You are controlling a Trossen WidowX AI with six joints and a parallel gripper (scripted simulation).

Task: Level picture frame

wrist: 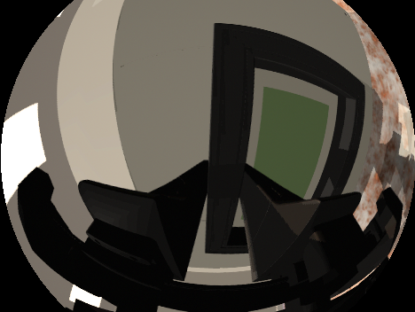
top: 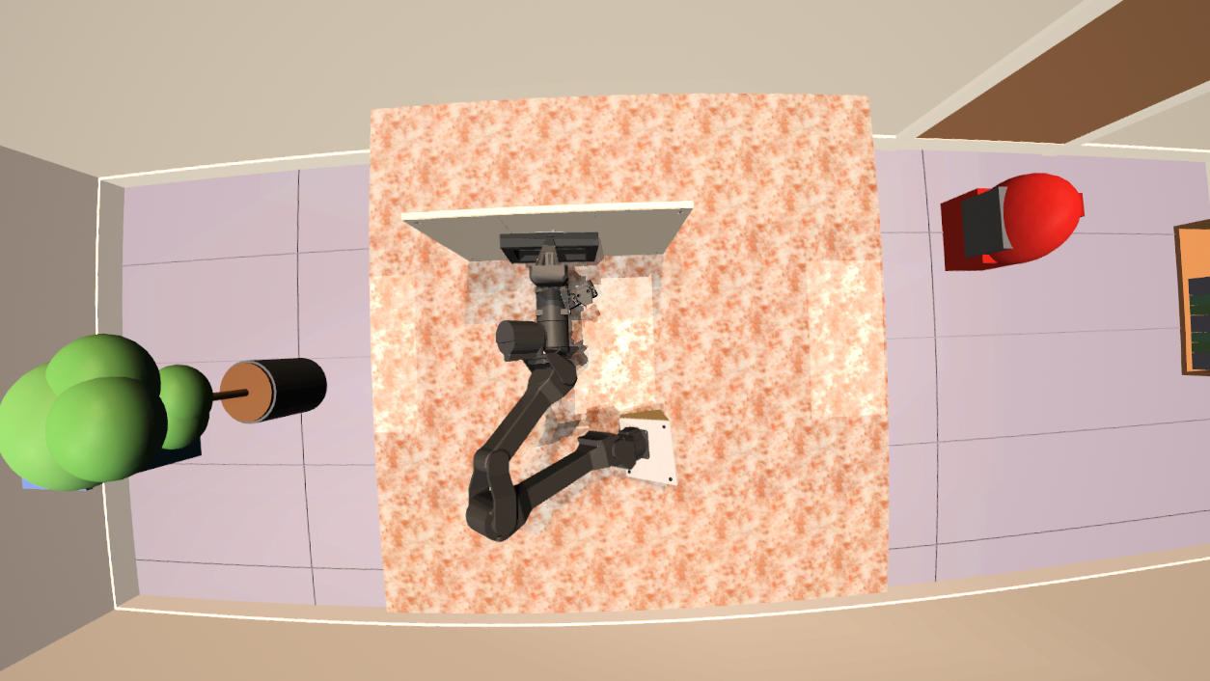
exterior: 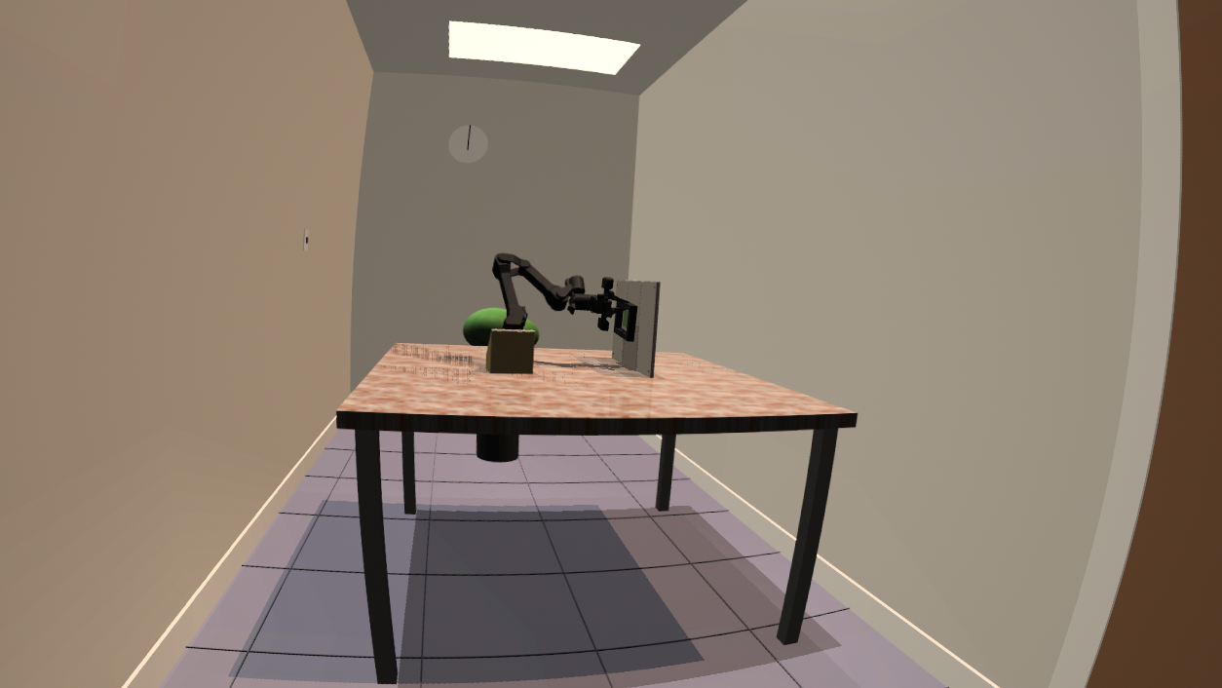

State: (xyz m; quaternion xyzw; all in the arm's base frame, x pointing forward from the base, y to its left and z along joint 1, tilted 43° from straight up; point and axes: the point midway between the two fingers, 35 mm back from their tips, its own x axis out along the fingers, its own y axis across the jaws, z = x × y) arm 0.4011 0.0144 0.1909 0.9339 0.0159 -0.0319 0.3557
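Right now my gripper tip is 1 cm to the right of the picture frame and 5 cm above it. From my gripper tip the other things lie so: wall panel: 1 cm ahead, 1 cm to the right, 7 cm below.
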